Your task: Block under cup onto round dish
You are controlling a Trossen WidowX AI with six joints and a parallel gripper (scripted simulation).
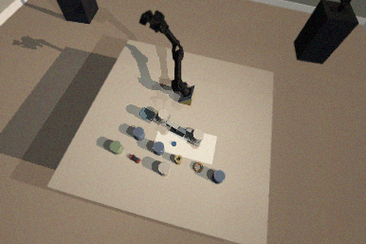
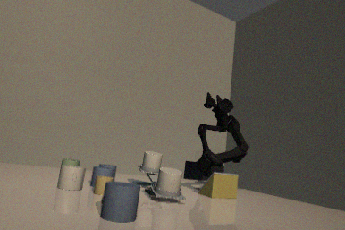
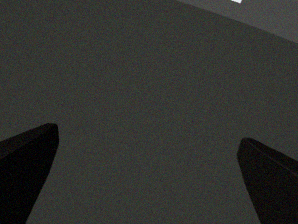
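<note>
My gripper tip is 49 cm short of the pale blue-grey block, 45 cm above it and 37 cm to the right of it. The rest, counted from my gripper tip: pale blue round dish 49 cm below, 36 cm ahead; then balance 47 cm below, 45 cm ahead, 24 cm to the left; then balance beam 46 cm below, 45 cm ahead, 24 cm to the left.
</note>
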